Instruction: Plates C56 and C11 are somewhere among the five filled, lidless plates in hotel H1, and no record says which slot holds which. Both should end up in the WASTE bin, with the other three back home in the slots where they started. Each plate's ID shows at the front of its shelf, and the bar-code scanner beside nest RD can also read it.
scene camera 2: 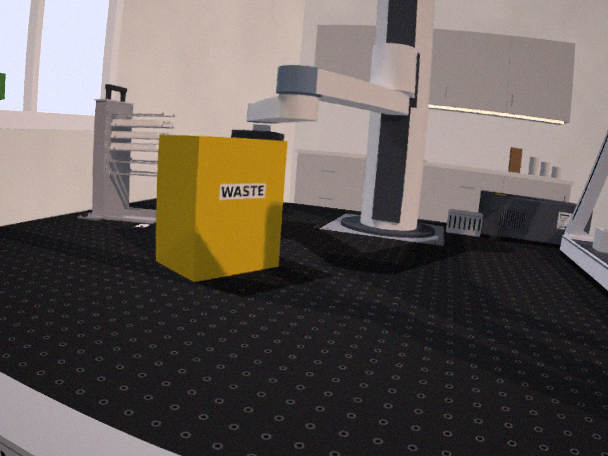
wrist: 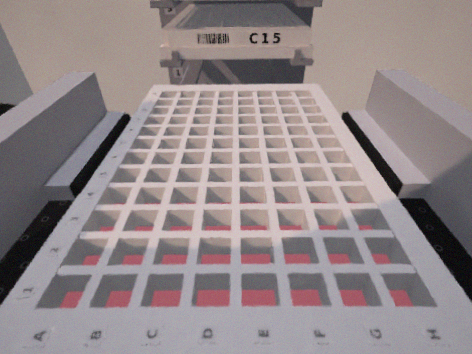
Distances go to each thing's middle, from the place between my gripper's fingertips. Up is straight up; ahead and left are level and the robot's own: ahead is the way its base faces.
I see the dark grey box (scene camera 2: 543,218) 39 cm behind my hand, 83 cm to the left of it and 11 cm below it.
